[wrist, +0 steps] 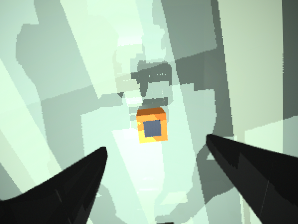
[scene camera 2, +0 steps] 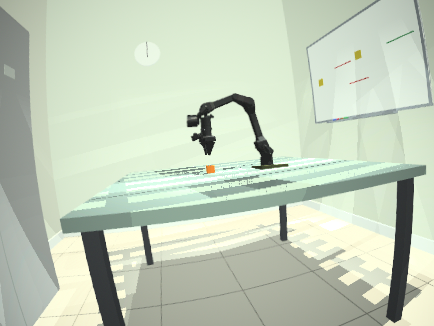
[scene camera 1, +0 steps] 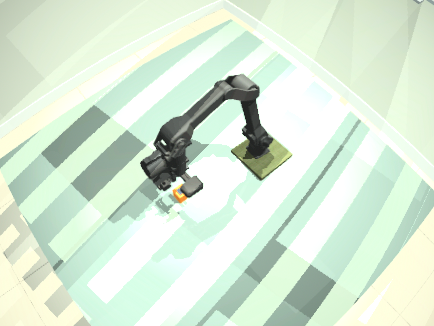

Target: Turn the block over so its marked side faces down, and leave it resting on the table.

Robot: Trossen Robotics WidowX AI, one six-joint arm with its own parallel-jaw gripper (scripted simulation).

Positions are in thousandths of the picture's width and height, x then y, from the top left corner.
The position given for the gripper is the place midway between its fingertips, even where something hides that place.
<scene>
The gripper (scene camera 1: 409, 563) is open, with nothing in its grasp.
The gripper shows as well in the wrist view (wrist: 525, 650).
</scene>
